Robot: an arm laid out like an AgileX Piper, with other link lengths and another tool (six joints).
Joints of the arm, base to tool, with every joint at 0 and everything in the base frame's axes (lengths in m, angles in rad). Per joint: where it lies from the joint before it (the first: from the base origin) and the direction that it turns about. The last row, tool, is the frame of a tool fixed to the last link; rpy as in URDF.
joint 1: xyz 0 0 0.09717 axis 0 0 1
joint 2: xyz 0 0 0 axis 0 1 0
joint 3: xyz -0.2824 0 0.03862 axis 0 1 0
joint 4: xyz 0.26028 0 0.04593 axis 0.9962 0 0.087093
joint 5: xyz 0 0 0 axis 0 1 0
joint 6: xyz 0.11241 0 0.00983 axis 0.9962 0 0.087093
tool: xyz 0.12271 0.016 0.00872 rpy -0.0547 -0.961 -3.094
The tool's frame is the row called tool.
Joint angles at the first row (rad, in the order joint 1, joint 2, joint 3, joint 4, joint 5, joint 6):
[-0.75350 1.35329 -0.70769 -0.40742 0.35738 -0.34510]
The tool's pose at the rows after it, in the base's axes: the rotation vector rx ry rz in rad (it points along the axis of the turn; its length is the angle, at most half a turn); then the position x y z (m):
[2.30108 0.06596 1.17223 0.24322 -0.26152 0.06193]
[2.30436 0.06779 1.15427 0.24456 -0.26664 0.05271]
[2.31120 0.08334 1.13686 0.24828 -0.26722 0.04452]
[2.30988 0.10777 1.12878 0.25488 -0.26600 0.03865]
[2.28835 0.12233 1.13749 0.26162 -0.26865 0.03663]
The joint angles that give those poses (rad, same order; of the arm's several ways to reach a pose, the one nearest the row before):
[-0.75348 1.39364 -0.70767 -0.47302 0.32906 -0.28528]
[-0.75348 1.43246 -0.70769 -0.55532 0.30615 -0.20589]
[-0.73532 1.46512 -0.70770 -0.65223 0.29728 -0.10873]
[-0.70771 1.49258 -0.70769 -0.76530 0.29003 0.00737]
[-0.69486 1.51408 -0.70767 -0.89836 0.26951 0.14326]

